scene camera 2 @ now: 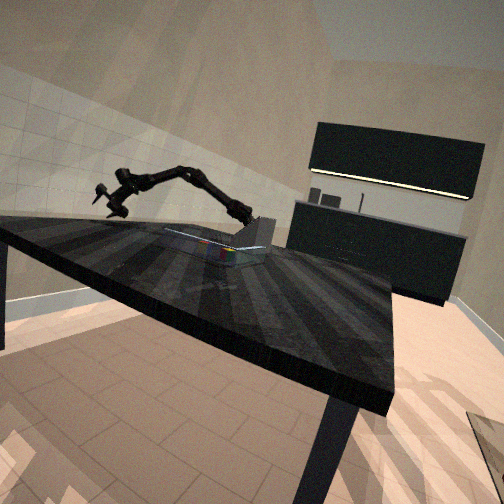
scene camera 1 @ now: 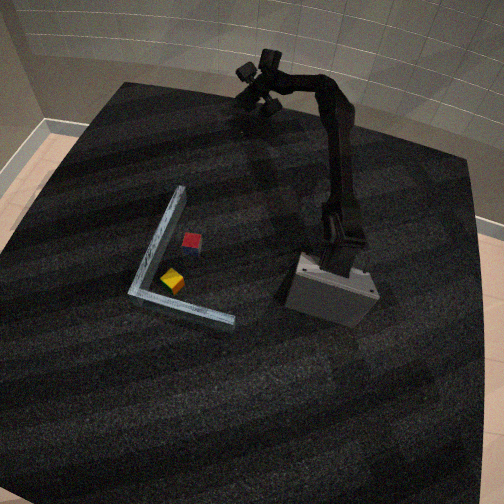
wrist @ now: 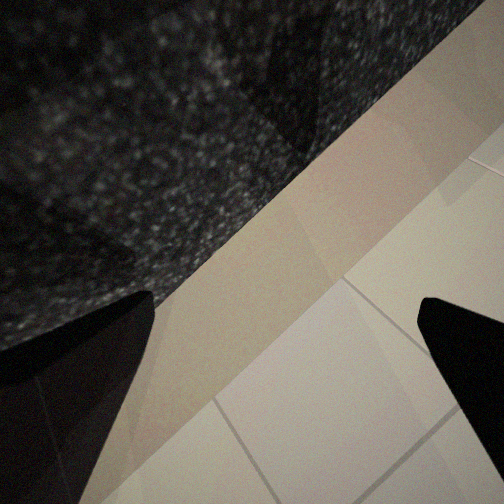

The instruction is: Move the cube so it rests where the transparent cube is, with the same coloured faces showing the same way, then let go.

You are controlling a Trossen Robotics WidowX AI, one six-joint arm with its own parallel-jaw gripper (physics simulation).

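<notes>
A small cube (scene camera 1: 173, 281) with yellow, red and orange faces lies inside the corner of a grey L-shaped bracket (scene camera 1: 165, 268). A second cube (scene camera 1: 191, 241), red on top with blue sides, sits a little farther back beside the bracket's long arm; I cannot tell which one is the transparent one. In scene camera 2 both show only as a small coloured patch (scene camera 2: 223, 252). My gripper (scene camera 1: 256, 88) is stretched over the table's far edge, far from both cubes. The wrist view shows its fingers (wrist: 270, 400) wide apart with nothing between them.
The arm's grey base (scene camera 1: 332, 286) stands right of the bracket. The wrist view looks down past the table's far edge (wrist: 290, 175) to the tiled floor. A dark counter (scene camera 2: 375, 240) stands behind the table in scene camera 2.
</notes>
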